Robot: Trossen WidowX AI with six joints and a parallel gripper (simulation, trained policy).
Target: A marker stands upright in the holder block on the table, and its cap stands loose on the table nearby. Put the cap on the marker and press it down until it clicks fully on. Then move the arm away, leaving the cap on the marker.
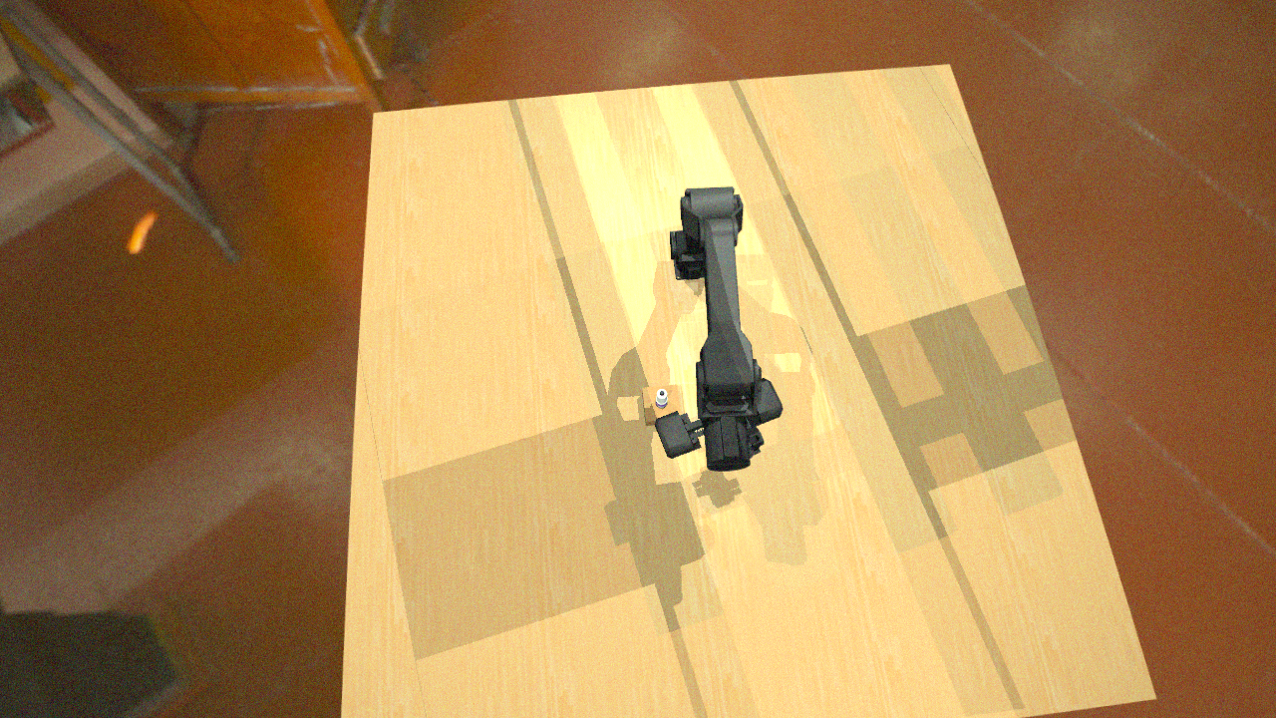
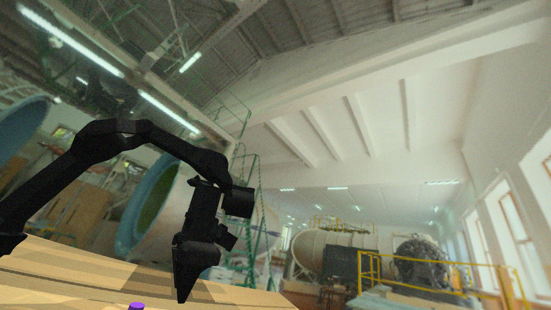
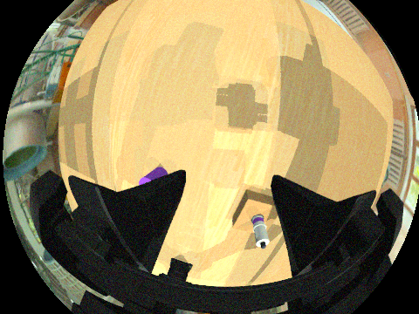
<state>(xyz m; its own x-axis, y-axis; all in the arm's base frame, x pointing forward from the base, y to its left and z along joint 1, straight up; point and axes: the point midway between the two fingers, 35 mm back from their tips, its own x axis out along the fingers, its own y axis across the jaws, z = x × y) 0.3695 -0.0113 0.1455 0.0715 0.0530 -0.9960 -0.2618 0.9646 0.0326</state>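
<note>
Now: gripper tip 8 cm past the purple cap, 10 cm to the right of it and 9 cm above it. The rest, counted from my gripper tip: tan holder block 9 cm behind, 8 cm to the right, 10 cm below.
</note>
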